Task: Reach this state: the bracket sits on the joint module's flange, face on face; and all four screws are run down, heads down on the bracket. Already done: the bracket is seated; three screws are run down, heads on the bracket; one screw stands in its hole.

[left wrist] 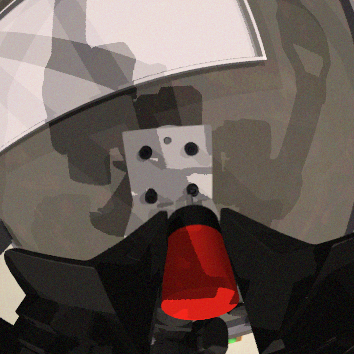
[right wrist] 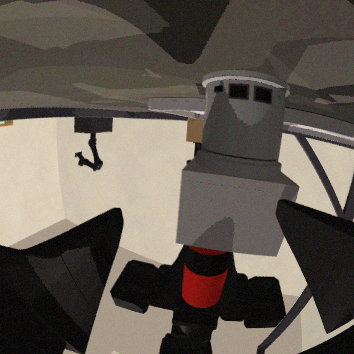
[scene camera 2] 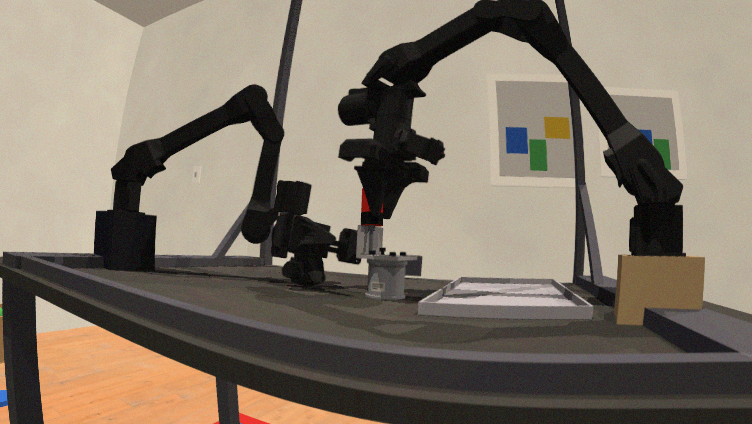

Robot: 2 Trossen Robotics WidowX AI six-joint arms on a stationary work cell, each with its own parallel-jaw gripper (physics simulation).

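Frame: origin at the left arm's base, x ahead, y left, z up, level; millimetres.
Seen in the pictures: left gripper, fingertip midpoint: point(left wrist: 193, 216) point(right wrist: 209, 241) point(scene camera 2: 380, 217); right gripper, fingertip midpoint: point(right wrist: 202, 212) point(scene camera 2: 356, 245); left arm's base, origin of the base link: point(scene camera 2: 656, 255).
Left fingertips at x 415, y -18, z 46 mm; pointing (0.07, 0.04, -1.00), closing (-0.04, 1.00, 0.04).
Pixels of each thing's middle, then the offset from my left fingertips to it.
- grey bracket, body centre: point(left wrist: 169, 177) point(right wrist: 233, 193) point(scene camera 2: 388, 245) 7 mm back, 13 mm right, 41 mm down
- joint module, body centre: point(right wrist: 242, 126) point(scene camera 2: 386, 277) 7 mm back, 13 mm right, 91 mm down
- black screwdriver, body centre: point(left wrist: 193, 235) point(right wrist: 208, 250) point(scene camera 2: 371, 219) 16 mm ahead, 1 mm left, 3 mm down
- lower right screw, body centre: point(left wrist: 191, 186) 9 mm ahead, 6 mm left, 60 mm down
- shallow white tray, body centre: point(left wrist: 66, 25) point(scene camera 2: 507, 292) point(right wrist: 293, 123) 175 mm back, 135 mm right, 115 mm down
The grey bracket point(scene camera 2: 408, 257) point(left wrist: 165, 175) point(right wrist: 222, 200) lies on the flange of the joint module point(scene camera 2: 386, 281) point(right wrist: 245, 132), its upright part to the left in the scene view. Four black screw heads show on it; one screw point(scene camera 2: 382, 250) stands higher than the others. My left gripper point(scene camera 2: 381, 215) point(left wrist: 193, 216) is shut on the red and black screwdriver point(scene camera 2: 371, 205) point(left wrist: 200, 270) point(right wrist: 204, 285), above the bracket. In the left wrist view its thin shaft points at the lower right screw point(left wrist: 192, 190); contact cannot be told. My right gripper point(scene camera 2: 350, 245) point(right wrist: 202, 212) is open and empty, left of the bracket.
A shallow white tray point(scene camera 2: 505, 311) point(left wrist: 200, 64) lies on the table right of the joint module in the scene view. My left arm's tan base block point(scene camera 2: 660, 284) stands beyond it. Dark frame posts point(scene camera 2: 577, 158) rise behind the table.
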